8 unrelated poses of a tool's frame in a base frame.
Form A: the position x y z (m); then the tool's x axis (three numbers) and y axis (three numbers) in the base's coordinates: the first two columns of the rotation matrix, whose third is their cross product.
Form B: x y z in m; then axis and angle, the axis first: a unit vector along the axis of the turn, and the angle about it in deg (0 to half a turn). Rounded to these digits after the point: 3 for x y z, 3 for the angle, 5 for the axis.
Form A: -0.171 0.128 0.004 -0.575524 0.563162 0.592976 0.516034 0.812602 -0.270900
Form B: -0.171 0.128 0.004 -0.32423 -0.94528 0.03630 139.517
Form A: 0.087 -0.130 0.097 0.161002 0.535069 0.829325 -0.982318 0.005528 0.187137
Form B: 0.087 -0.130 0.097 0.52215 -0.37129 0.76779 98.829
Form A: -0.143 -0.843 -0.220 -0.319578 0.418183 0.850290 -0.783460 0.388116 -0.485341
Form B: -0.143 -0.843 -0.220 0.18033 -0.74255 0.64506 111.342
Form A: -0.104 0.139 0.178 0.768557 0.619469 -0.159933 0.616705 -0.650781 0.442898
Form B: -0.104 0.139 0.178 0.93650 0.35065 0.00294 151.910
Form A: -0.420 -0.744 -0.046 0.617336 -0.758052 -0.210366 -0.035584 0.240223 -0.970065
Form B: -0.420 -0.744 -0.046 -0.78825 0.49816 -0.36125 90.605
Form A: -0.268 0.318 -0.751 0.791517 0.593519 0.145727 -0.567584 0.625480 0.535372
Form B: -0.268 0.318 -0.751 0.66695 0.05177 0.74330 51.356
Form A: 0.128 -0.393 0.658 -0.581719 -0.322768 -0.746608 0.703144 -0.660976 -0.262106
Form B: 0.128 -0.393 0.658 0.35892 0.29185 -0.88657 144.649
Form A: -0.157 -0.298 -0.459 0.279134 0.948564 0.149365 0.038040 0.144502 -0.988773
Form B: -0.157 -0.298 -0.459 -0.66293 -0.57861 0.47512 106.622
